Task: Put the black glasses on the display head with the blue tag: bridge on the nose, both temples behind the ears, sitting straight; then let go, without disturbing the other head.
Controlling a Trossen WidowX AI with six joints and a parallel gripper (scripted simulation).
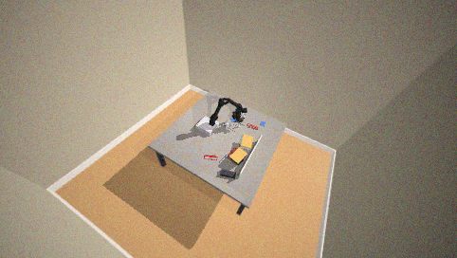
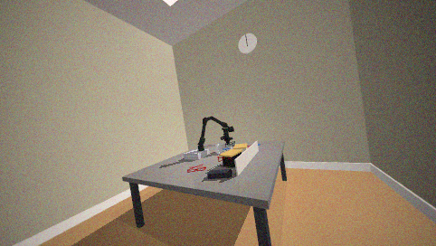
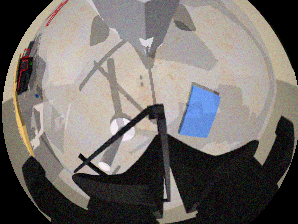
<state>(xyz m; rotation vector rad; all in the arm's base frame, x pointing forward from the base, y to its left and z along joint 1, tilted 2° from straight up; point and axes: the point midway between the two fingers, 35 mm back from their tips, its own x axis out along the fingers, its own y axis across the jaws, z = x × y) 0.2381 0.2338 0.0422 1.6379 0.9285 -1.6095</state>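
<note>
My gripper tip is 60 mm past the white shape, 120 mm to the left of it and 10 mm above it. Round my gripper tip: dark box (280 mm ahead, 690 mm to the right, 40 mm below); then white upright divider (390 mm ahead, 360 mm to the right, 10 mm below).
</note>
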